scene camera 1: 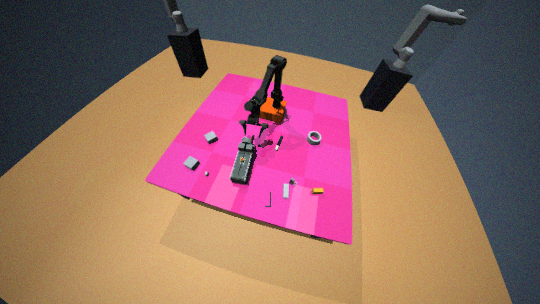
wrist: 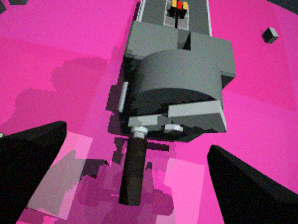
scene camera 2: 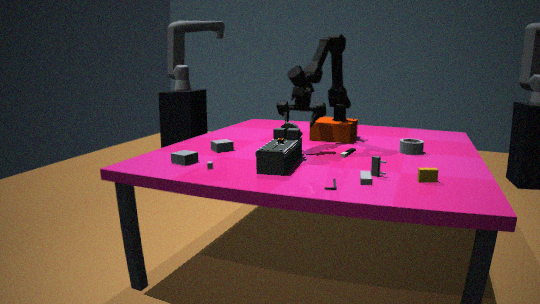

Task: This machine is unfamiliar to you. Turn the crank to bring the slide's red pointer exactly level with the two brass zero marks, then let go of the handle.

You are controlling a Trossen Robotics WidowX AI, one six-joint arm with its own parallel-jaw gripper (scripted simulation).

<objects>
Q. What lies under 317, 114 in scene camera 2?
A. My gripper.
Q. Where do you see a grey slide machine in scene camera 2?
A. At 274, 158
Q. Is my gripper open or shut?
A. Open.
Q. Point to a grey slide machine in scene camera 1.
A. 240, 170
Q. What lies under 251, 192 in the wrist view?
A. My gripper.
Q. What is my gripper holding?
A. Nothing.
</objects>
